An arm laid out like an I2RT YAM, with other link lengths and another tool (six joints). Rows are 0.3 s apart.
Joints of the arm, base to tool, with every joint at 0 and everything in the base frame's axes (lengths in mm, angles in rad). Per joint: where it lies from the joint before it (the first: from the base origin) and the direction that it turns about. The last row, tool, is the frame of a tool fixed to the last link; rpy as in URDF.
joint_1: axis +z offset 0 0 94.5
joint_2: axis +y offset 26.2 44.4 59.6
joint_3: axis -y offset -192.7 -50.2 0
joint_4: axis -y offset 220.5 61.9 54
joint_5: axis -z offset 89.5 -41 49
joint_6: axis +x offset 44.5 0 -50.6
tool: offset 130 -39 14 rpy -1.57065 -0.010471 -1.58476
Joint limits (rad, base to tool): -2.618..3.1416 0..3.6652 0..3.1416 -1.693..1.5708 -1.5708..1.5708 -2.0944..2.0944
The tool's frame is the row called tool.
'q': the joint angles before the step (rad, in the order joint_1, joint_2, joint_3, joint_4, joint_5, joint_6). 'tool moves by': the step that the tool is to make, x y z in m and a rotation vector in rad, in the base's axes. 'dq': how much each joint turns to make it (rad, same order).
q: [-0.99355, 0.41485, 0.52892, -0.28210, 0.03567, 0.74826]
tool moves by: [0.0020, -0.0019, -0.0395, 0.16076, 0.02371, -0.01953]
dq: [-0.00092, 0.11123, 0.02566, -0.06474, 0.00174, 0.07026]
